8 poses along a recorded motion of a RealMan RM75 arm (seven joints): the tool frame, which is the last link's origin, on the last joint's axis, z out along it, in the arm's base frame.
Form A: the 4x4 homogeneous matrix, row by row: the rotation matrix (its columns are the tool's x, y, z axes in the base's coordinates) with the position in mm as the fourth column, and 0 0 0 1 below. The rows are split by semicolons.
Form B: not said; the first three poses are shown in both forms.
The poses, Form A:
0.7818, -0.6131, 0.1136, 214.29; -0.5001, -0.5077, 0.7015, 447.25; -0.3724, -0.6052, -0.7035, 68.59; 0, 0, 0, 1
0.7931, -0.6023, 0.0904, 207.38; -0.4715, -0.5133, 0.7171, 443.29; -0.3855, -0.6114, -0.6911, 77.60; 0, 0, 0, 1
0.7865, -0.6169, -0.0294, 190.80; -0.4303, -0.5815, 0.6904, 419.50; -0.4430, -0.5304, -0.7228, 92.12; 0, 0, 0, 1
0.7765, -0.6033, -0.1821, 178.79; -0.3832, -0.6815, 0.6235, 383.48; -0.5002, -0.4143, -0.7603, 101.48; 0, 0, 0, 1
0.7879, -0.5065, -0.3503, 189.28; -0.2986, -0.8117, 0.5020, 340.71; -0.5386, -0.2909, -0.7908, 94.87; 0, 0, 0, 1
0.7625, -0.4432, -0.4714, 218.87; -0.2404, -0.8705, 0.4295, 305.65; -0.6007, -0.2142, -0.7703, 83.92; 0, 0, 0, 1
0.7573, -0.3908, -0.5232, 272.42; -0.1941, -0.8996, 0.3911, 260.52; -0.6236, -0.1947, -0.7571, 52.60; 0, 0, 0, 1
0.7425, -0.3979, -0.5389, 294.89; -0.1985, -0.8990, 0.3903, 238.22; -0.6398, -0.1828, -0.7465, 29.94; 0, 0, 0, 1
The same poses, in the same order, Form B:
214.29, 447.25, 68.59, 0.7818, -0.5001, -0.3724, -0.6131, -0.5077, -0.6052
207.38, 443.29, 77.60, 0.7931, -0.4715, -0.3855, -0.6023, -0.5133, -0.6114
190.80, 419.50, 92.12, 0.7865, -0.4303, -0.4430, -0.6169, -0.5815, -0.5304
178.79, 383.48, 101.48, 0.7765, -0.3832, -0.5002, -0.6033, -0.6815, -0.4143
189.28, 340.71, 94.87, 0.7879, -0.2986, -0.5386, -0.5065, -0.8117, -0.2909
218.87, 305.65, 83.92, 0.7625, -0.2404, -0.6007, -0.4432, -0.8705, -0.2142
272.42, 260.52, 52.60, 0.7573, -0.1941, -0.6236, -0.3908, -0.8996, -0.1947
294.89, 238.22, 29.94, 0.7425, -0.1985, -0.6398, -0.3979, -0.8990, -0.1828

